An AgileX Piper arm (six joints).
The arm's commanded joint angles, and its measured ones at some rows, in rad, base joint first. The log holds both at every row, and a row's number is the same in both.
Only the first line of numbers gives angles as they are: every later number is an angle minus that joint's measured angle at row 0.
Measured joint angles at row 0: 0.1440 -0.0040 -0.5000 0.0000 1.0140 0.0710
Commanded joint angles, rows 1 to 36: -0.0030 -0.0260 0.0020 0.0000 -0.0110 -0.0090; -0.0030 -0.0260 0.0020 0.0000 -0.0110 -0.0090; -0.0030 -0.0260 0.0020 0.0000 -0.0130 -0.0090; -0.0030 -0.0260 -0.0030 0.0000 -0.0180 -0.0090; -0.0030 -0.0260 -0.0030 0.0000 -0.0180 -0.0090; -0.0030 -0.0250 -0.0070 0.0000 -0.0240 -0.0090; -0.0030 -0.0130 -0.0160 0.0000 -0.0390 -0.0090; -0.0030 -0.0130 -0.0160 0.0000 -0.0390 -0.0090; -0.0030 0.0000 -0.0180 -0.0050 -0.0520 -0.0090; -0.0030 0.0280 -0.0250 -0.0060 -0.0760 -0.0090; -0.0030 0.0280 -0.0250 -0.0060 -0.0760 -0.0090; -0.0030 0.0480 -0.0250 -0.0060 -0.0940 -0.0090; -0.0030 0.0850 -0.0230 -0.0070 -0.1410 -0.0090; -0.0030 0.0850 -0.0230 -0.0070 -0.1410 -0.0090; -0.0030 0.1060 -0.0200 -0.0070 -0.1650 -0.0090; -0.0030 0.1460 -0.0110 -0.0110 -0.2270 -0.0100; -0.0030 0.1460 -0.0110 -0.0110 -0.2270 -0.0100; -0.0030 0.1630 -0.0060 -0.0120 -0.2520 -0.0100; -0.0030 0.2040 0.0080 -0.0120 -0.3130 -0.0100; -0.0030 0.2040 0.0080 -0.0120 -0.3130 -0.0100; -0.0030 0.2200 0.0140 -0.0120 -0.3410 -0.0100; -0.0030 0.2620 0.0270 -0.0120 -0.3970 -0.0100; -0.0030 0.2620 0.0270 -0.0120 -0.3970 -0.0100; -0.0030 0.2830 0.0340 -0.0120 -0.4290 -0.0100; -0.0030 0.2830 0.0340 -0.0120 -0.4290 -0.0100; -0.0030 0.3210 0.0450 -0.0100 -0.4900 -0.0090; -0.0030 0.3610 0.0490 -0.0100 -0.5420 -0.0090; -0.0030 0.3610 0.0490 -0.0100 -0.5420 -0.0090; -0.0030 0.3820 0.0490 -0.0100 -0.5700 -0.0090; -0.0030 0.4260 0.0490 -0.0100 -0.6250 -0.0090; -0.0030 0.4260 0.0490 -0.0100 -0.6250 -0.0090; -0.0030 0.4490 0.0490 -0.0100 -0.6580 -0.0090; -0.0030 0.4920 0.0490 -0.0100 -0.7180 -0.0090; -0.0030 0.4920 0.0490 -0.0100 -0.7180 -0.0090; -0.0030 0.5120 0.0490 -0.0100 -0.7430 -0.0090; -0.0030 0.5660 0.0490 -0.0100 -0.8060 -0.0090
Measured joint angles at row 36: 0.0000 0.5100 0.0470 0.0000 -0.7090 0.0000
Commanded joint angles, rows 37 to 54: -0.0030 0.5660 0.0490 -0.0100 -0.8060 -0.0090; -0.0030 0.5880 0.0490 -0.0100 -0.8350 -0.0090; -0.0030 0.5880 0.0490 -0.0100 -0.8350 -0.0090; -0.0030 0.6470 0.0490 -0.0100 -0.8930 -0.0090; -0.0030 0.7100 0.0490 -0.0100 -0.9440 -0.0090; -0.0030 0.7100 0.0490 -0.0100 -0.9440 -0.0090; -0.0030 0.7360 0.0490 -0.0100 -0.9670 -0.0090; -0.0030 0.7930 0.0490 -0.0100 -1.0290 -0.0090; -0.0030 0.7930 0.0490 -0.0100 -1.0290 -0.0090; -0.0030 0.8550 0.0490 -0.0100 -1.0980 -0.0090; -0.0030 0.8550 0.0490 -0.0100 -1.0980 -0.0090; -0.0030 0.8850 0.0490 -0.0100 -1.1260 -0.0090; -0.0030 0.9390 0.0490 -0.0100 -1.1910 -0.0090; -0.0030 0.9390 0.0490 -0.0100 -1.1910 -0.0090; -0.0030 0.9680 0.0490 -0.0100 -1.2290 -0.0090; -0.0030 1.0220 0.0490 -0.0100 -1.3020 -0.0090; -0.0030 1.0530 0.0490 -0.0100 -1.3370 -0.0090; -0.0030 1.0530 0.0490 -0.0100 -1.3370 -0.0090
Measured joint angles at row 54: 0.0000 0.9910 0.0470 0.0000 -1.2280 0.0000
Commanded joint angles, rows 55 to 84: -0.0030 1.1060 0.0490 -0.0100 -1.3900 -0.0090; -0.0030 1.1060 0.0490 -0.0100 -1.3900 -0.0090; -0.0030 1.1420 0.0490 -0.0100 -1.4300 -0.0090; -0.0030 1.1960 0.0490 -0.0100 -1.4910 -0.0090; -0.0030 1.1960 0.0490 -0.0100 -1.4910 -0.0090; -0.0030 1.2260 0.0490 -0.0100 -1.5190 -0.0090; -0.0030 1.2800 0.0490 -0.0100 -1.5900 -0.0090; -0.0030 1.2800 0.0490 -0.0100 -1.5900 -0.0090; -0.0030 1.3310 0.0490 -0.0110 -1.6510 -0.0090; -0.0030 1.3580 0.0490 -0.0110 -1.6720 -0.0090; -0.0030 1.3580 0.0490 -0.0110 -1.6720 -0.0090; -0.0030 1.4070 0.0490 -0.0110 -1.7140 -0.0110; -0.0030 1.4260 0.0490 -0.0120 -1.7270 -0.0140; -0.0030 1.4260 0.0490 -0.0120 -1.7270 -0.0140; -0.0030 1.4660 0.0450 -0.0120 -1.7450 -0.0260; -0.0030 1.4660 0.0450 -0.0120 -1.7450 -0.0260; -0.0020 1.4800 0.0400 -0.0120 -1.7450 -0.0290; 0.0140 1.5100 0.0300 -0.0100 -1.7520 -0.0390; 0.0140 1.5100 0.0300 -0.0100 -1.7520 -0.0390; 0.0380 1.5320 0.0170 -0.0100 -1.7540 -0.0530; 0.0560 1.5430 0.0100 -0.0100 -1.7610 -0.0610; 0.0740 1.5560 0.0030 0.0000 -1.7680 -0.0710; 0.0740 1.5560 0.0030 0.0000 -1.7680 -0.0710; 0.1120 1.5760 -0.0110 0.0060 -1.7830 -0.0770; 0.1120 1.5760 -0.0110 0.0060 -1.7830 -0.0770; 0.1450 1.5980 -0.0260 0.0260 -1.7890 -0.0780; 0.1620 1.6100 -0.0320 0.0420 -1.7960 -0.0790; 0.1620 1.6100 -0.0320 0.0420 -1.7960 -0.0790; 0.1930 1.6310 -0.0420 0.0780 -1.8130 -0.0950; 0.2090 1.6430 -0.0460 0.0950 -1.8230 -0.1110
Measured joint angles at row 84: 0.1870 1.6310 -0.0310 0.0640 -1.7960 -0.0810
